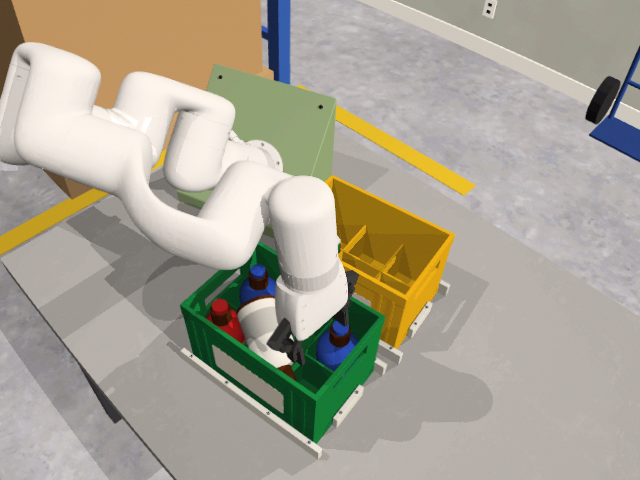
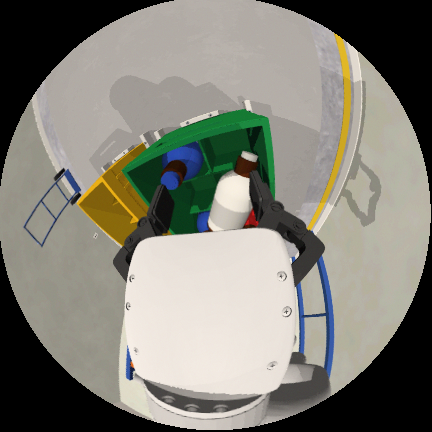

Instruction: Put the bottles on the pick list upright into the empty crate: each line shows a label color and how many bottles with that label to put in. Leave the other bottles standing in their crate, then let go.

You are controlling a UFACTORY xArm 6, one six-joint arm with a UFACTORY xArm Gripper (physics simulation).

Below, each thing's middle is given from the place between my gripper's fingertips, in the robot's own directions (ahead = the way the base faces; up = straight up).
Labels:
The white bottle [image 1: 257, 317] is 8 cm behind my hand, 2 cm to the right of it and 7 cm below it. The rest, counted from my hand: red bottle [image 1: 221, 315] (17 cm behind, 6 cm to the right, 11 cm below).

